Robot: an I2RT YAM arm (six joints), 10 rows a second.
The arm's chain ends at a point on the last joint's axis. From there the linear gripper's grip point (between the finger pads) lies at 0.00 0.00 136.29 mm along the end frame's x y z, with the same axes.
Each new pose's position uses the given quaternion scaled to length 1; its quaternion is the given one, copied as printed.
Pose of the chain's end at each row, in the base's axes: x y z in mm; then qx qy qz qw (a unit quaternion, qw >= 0):
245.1 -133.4 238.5 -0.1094 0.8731 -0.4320 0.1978
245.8 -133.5 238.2 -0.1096 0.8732 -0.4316 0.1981
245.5 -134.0 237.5 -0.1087 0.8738 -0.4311 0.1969
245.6 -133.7 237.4 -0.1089 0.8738 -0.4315 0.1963
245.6 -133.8 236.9 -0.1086 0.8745 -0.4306 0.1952
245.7 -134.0 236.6 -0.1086 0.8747 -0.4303 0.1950
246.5 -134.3 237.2 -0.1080 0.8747 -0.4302 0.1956
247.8 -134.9 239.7 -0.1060 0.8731 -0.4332 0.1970
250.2 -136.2 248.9 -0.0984 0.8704 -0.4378 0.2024
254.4 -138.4 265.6 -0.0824 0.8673 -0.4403 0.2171
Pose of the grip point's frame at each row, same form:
305.1 -230.3 163.7 -0.1094 0.8731 -0.4320 0.1978
305.8 -230.3 163.4 -0.1096 0.8732 -0.4316 0.1981
305.2 -230.8 162.4 -0.1087 0.8738 -0.4311 0.1969
305.2 -230.6 162.4 -0.1089 0.8738 -0.4315 0.1963
304.9 -230.7 161.5 -0.1086 0.8745 -0.4306 0.1952
304.9 -230.8 161.1 -0.1086 0.8747 -0.4303 0.1950
305.8 -231.1 161.8 -0.1080 0.8747 -0.4302 0.1956
307.2 -232.3 165.1 -0.1060 0.8731 -0.4332 0.1970
310.0 -234.6 176.0 -0.0984 0.8704 -0.4378 0.2024
315.6 -237.6 195.0 -0.0824 0.8673 -0.4403 0.2171

